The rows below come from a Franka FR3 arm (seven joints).
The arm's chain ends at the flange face. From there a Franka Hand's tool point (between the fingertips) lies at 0.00 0.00 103.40 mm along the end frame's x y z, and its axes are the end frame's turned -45 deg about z.
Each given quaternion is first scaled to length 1.
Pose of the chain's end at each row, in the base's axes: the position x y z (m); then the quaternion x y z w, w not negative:
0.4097 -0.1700 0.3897 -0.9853 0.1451 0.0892 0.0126
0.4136 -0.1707 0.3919 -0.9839 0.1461 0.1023 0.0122
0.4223 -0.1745 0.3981 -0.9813 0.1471 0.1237 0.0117
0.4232 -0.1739 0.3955 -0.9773 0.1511 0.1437 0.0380
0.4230 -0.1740 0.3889 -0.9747 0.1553 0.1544 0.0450
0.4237 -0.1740 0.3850 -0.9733 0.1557 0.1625 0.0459
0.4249 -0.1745 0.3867 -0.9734 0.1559 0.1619 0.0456
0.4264 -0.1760 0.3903 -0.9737 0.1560 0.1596 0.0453
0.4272 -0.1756 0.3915 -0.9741 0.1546 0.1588 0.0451
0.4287 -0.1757 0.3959 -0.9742 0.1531 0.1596 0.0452
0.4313 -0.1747 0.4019 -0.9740 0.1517 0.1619 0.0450
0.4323 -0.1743 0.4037 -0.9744 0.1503 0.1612 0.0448
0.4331 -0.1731 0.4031 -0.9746 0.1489 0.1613 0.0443
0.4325 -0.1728 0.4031 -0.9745 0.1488 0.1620 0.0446
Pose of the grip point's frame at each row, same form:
0.3919 -0.1648 0.2880 -0.9658 -0.2430 0.0776 0.0458
0.3932 -0.1651 0.2907 -0.9649 -0.2415 0.0898 0.0504
0.3976 -0.1684 0.2979 -0.9629 -0.2396 0.1098 0.0581
0.3953 -0.1617 0.2967 -0.9607 -0.2344 0.1182 0.0901
0.3933 -0.1600 0.2908 -0.9599 -0.2295 0.1254 0.1007
0.3925 -0.1595 0.2875 -0.9588 -0.2286 0.1326 0.1046
0.3938 -0.1601 0.2891 -0.9589 -0.2285 0.1321 0.1041
0.3957 -0.1617 0.2926 -0.9593 -0.2285 0.1301 0.1029
0.3967 -0.1614 0.2937 -0.9591 -0.2299 0.1295 0.1024
0.3980 -0.1615 0.2982 -0.9586 -0.2314 0.1302 0.1028
0.4001 -0.1606 0.3043 -0.9579 -0.2326 0.1324 0.1035
0.4012 -0.1603 0.3061 -0.9577 -0.2340 0.1318 0.1031
0.4020 -0.1592 0.3055 -0.9574 -0.2354 0.1321 0.1027
0.4012 -0.1588 0.3055 -0.9573 -0.2354 0.1326 0.1032

